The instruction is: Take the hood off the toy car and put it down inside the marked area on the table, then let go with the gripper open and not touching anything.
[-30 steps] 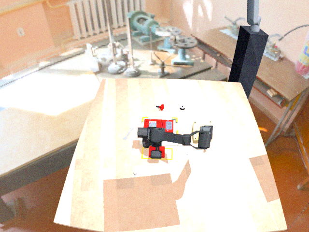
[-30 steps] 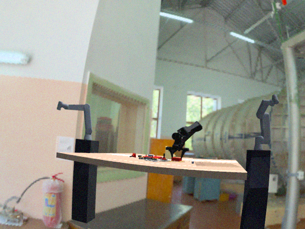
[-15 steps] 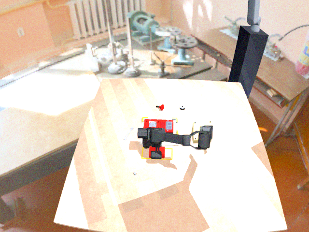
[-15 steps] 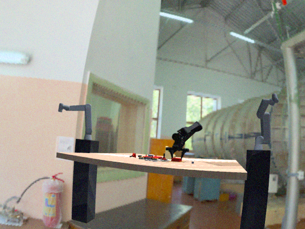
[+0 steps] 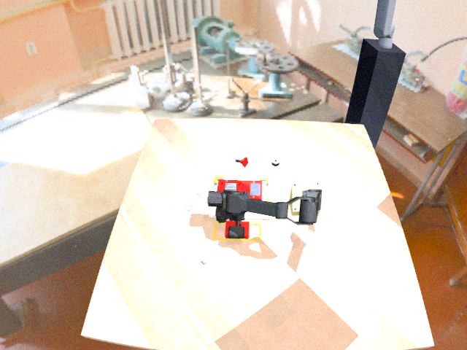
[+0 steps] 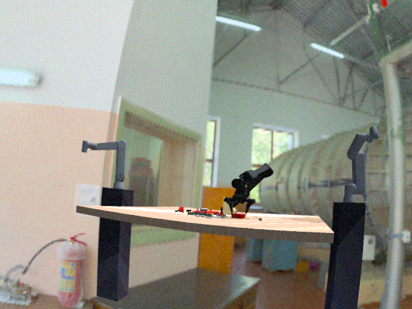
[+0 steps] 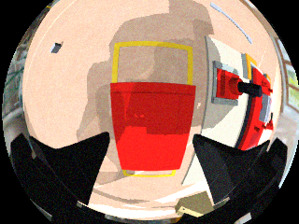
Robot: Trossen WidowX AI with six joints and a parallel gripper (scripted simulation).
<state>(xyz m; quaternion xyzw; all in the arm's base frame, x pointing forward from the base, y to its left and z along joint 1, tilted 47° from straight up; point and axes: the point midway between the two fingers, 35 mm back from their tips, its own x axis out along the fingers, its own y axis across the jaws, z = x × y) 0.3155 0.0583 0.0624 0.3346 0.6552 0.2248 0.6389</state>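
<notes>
Now: the hood 1 cm below my gripper tip. Also, from my gripper tip: grey tool: 18 cm ahead, 18 cm to the right, 2 cm below; black wheel: 23 cm behind, 38 cm to the right, 1 cm below.
</notes>
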